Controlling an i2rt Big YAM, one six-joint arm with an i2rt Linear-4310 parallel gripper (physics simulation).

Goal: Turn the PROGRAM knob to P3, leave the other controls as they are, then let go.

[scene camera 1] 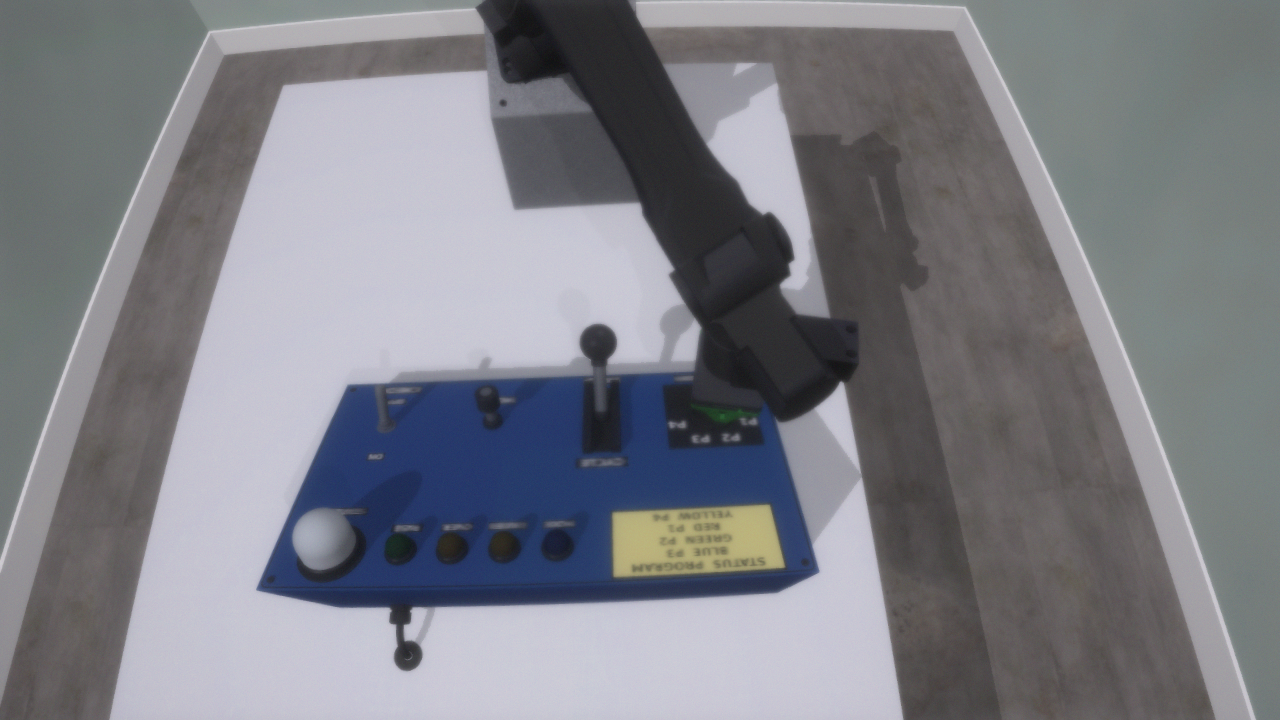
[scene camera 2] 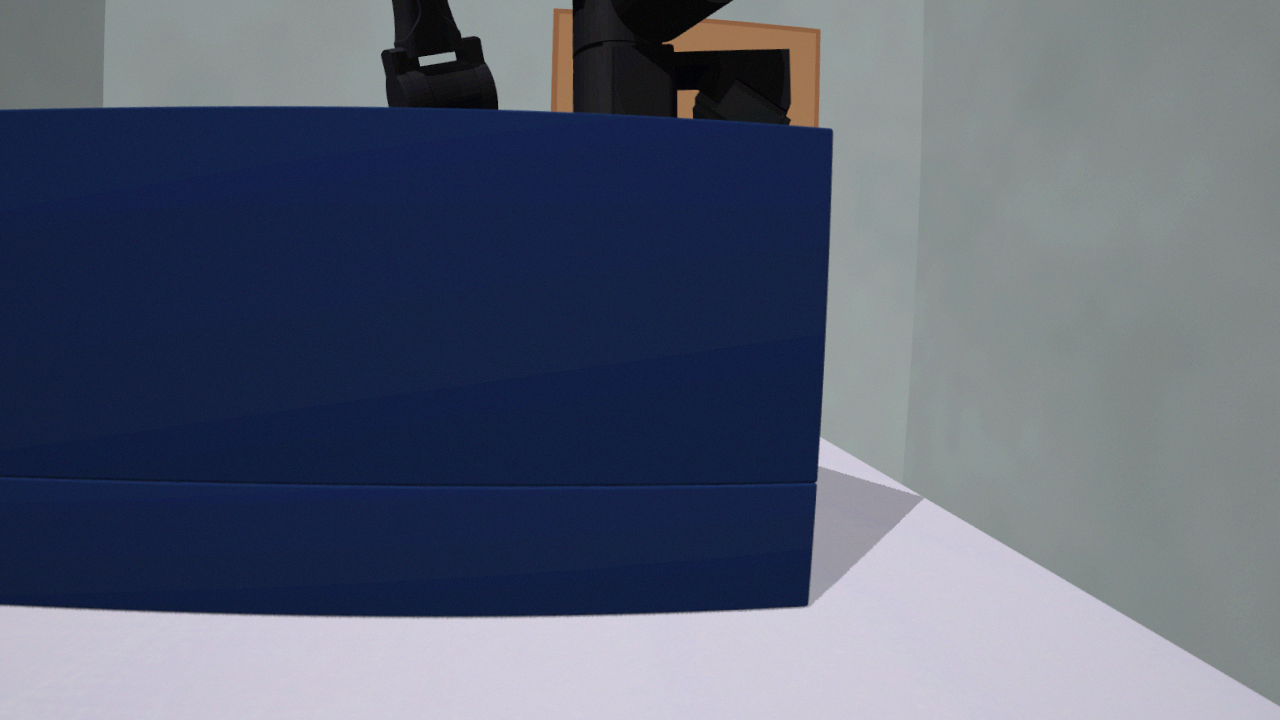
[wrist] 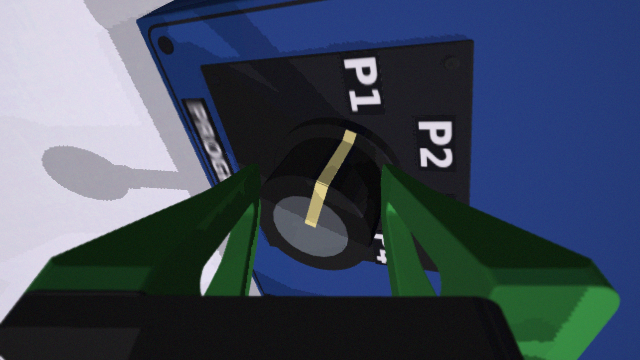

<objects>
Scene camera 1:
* gripper: 723,401
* blue control panel: 439,507
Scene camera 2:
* blue control panel: 286,360
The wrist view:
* gripper: 320,179
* blue control panel: 522,117
</objects>
